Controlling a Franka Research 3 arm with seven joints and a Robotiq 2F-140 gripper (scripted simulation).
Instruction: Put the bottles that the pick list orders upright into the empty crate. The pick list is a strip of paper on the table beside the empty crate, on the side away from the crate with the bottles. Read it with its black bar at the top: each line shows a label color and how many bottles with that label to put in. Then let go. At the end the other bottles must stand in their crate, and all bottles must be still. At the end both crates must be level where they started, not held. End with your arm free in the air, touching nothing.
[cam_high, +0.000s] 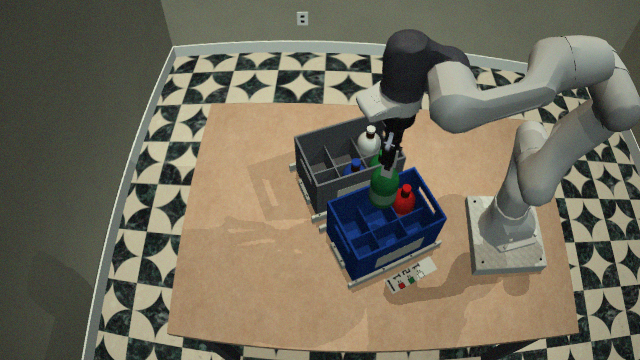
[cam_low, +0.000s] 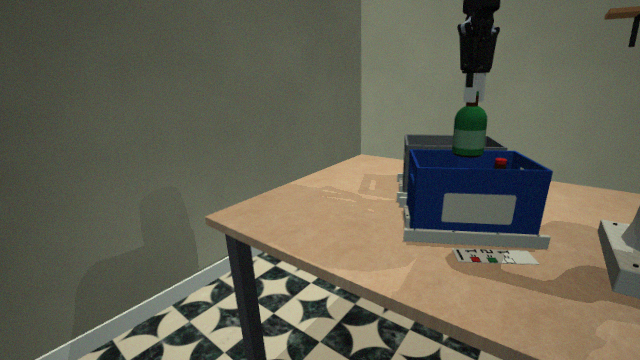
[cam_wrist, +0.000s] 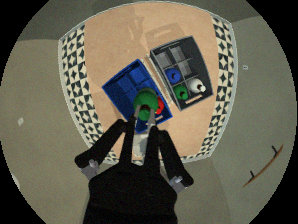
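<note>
My gripper is now 2 cm past the blue crate, 4 cm to the right of it and 25 cm above it. From my hand the other things lie so: red bottle (7 cm behind, 4 cm to the right, 25 cm below); then grey crate (8 cm ahead, 17 cm to the right, 25 cm below); then blue bottle (7 cm ahead, 12 cm to the right, 25 cm below).
</note>
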